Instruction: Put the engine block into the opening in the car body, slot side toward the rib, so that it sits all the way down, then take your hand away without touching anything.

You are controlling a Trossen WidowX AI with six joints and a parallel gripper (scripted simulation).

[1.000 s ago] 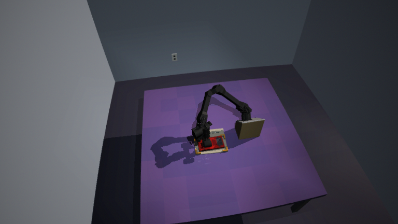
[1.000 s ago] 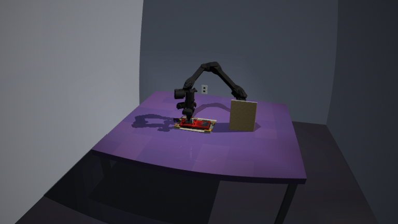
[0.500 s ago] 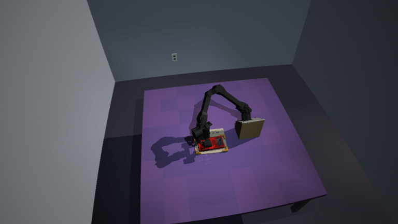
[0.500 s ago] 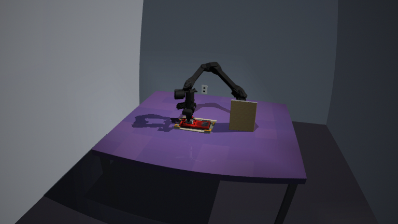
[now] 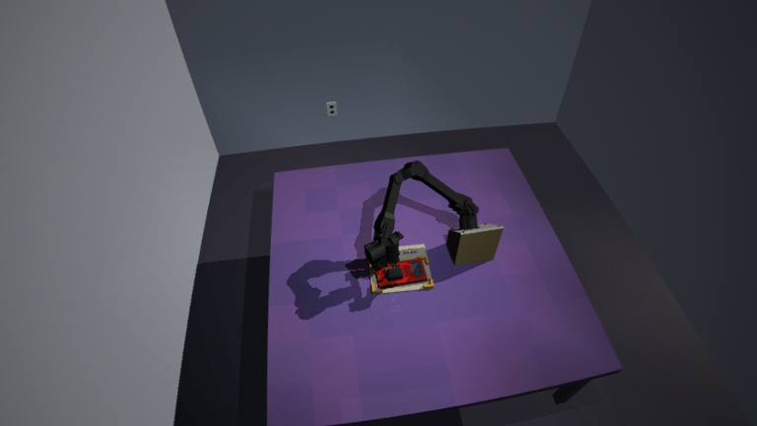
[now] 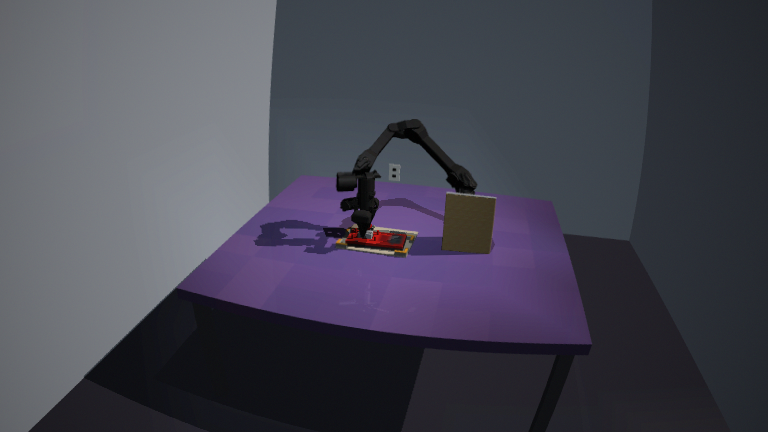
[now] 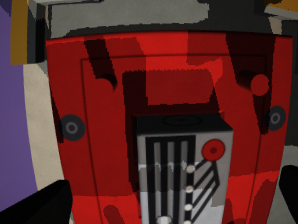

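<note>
The engine block is 20 mm below my gripper tip. Round my gripper tip: dark upright post (130 mm to the right, 10 mm below).
</note>
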